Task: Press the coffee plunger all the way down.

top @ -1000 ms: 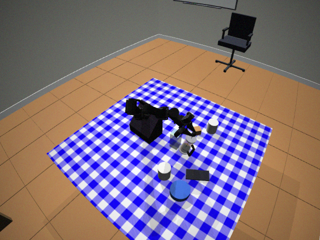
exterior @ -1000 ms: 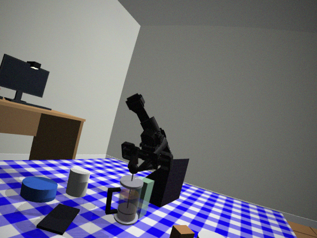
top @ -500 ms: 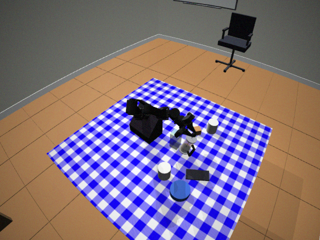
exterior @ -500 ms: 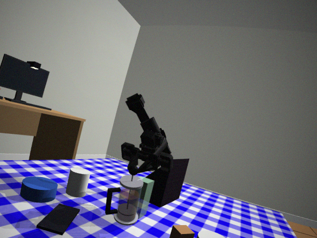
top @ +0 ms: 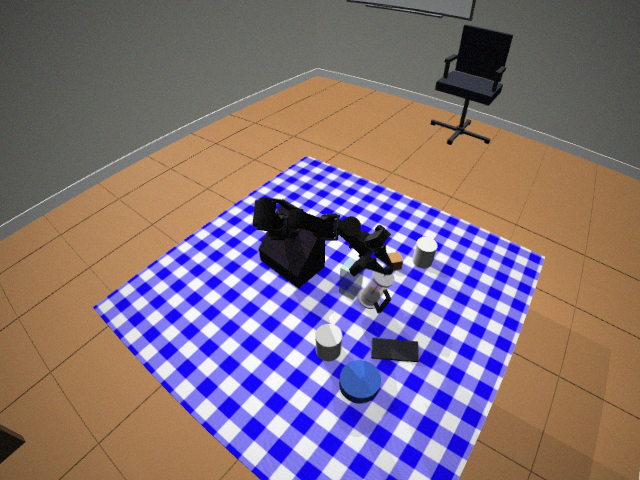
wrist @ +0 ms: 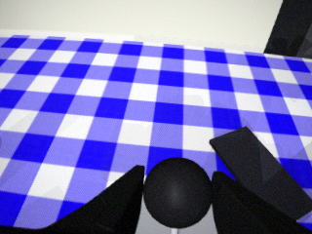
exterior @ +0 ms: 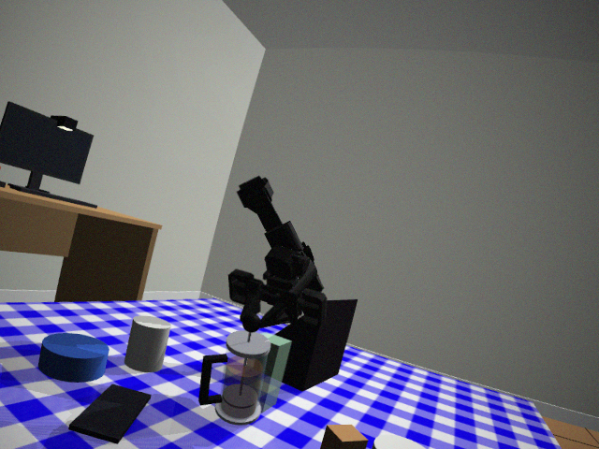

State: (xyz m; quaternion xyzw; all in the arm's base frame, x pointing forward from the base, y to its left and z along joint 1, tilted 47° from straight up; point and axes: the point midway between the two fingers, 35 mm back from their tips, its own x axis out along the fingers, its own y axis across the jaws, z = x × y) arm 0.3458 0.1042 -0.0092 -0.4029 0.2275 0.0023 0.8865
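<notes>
My gripper tip is 10 mm past the glass coffee press, 20 mm to the left of it and 90 mm above it. The rest, counted from my gripper tip: black flat slab (140 mm ahead, 110 mm to the right, 180 mm below); brown cube (90 mm behind, 170 mm to the left, 160 mm below); pale green block (120 mm behind, 30 mm to the right, 120 mm below).
</notes>
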